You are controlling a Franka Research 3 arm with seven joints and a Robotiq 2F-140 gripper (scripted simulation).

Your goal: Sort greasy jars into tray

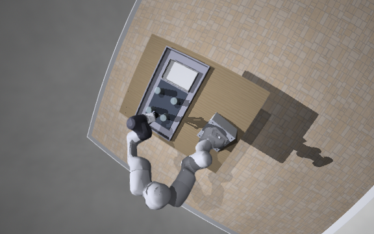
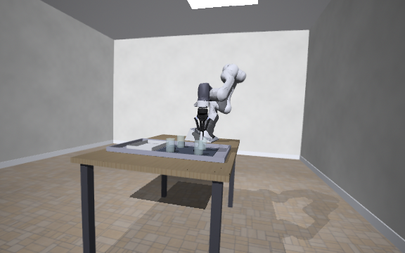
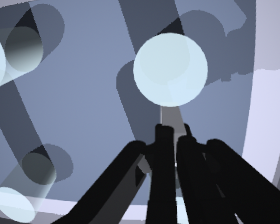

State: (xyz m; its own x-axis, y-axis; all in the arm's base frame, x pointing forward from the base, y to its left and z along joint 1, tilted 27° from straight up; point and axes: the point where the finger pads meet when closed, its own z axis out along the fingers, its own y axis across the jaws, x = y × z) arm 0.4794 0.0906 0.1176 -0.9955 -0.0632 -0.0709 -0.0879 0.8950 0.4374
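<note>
Right now my hand is 110 mm above the dark drying mat, 90 mm to the left of it and 40 mm short of it. Also, from my hand: white tray 410 mm to the right, 110 mm below, 60 mm ahead.
</note>
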